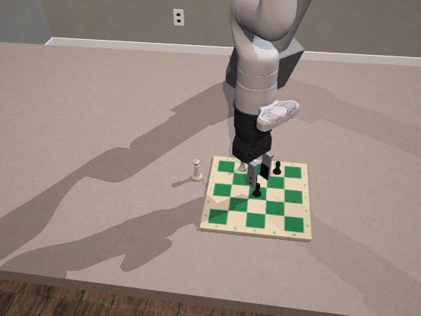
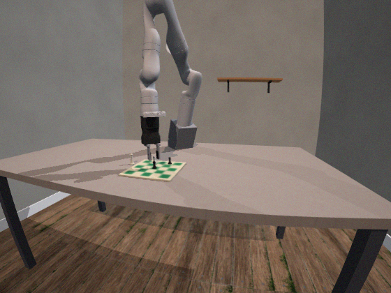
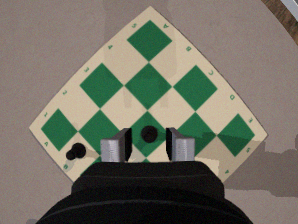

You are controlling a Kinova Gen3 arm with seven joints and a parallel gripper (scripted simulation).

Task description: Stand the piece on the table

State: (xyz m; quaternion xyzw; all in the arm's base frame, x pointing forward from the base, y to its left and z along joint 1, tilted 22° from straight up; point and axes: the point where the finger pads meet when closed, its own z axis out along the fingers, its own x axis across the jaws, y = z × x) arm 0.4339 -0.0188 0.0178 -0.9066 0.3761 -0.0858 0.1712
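Right now the chessboard is 60 mm below my hand. The rest, counted from my hand: white pawn (80 mm behind, 40 mm to the right, 40 mm below).
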